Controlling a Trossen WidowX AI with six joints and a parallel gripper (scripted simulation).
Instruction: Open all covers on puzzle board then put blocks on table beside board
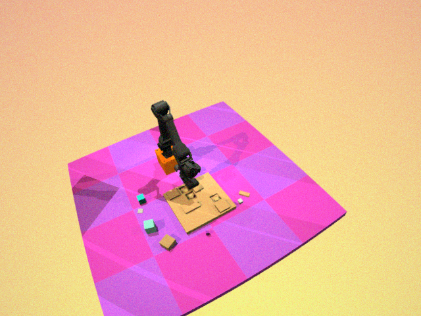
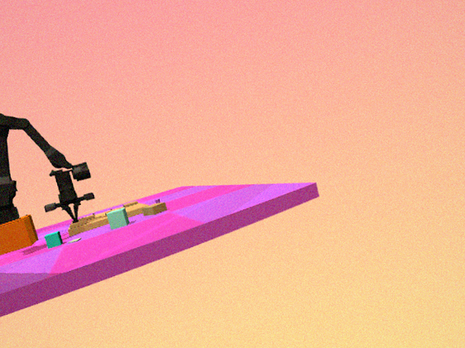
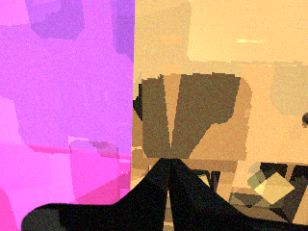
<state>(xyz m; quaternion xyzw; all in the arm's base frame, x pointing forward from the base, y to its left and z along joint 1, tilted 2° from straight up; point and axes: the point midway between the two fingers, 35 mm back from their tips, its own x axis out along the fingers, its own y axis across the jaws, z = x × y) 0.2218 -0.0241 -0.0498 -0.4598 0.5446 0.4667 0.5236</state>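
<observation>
The tiny dark piece lies 31 cm ahead of my gripper tip, 11 cm to the right of it and 1 cm below it. From my gripper tip the other things lie so: teal cube (26 cm to the right, 10 cm behind); brown block (29 cm to the right, 23 cm ahead, 1 cm below).
</observation>
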